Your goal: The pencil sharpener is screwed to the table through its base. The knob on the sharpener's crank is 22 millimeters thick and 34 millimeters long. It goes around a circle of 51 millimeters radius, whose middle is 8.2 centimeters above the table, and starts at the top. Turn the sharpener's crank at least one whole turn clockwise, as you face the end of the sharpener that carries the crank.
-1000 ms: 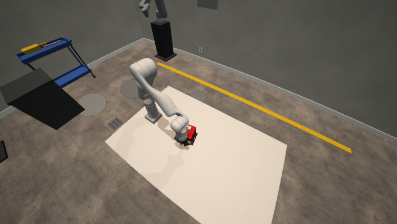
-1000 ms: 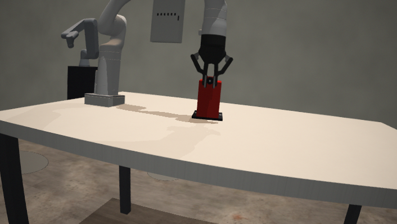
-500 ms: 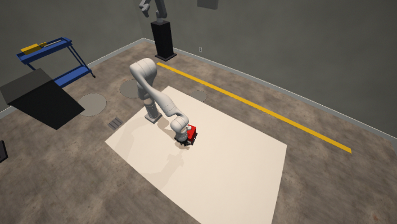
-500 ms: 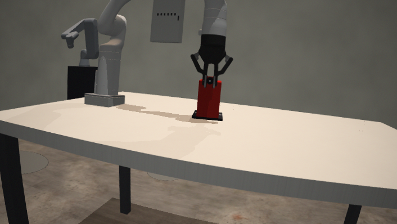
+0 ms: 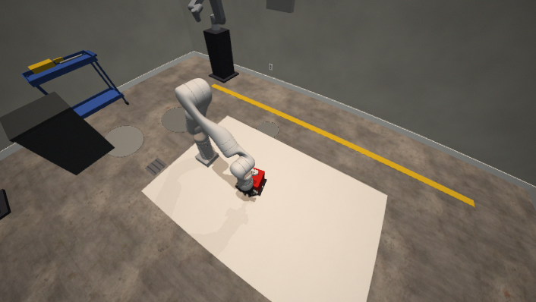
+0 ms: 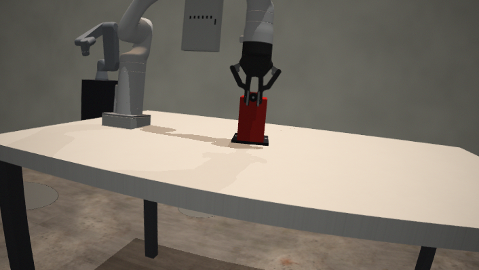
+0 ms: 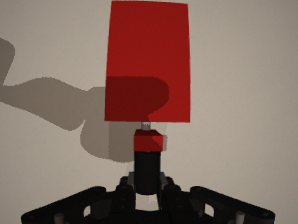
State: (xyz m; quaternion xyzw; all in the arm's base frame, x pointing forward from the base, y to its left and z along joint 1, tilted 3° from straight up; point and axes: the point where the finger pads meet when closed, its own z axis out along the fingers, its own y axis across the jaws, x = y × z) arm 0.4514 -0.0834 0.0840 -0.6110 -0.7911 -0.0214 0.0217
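My gripper is now 20 mm to the right of the knob.
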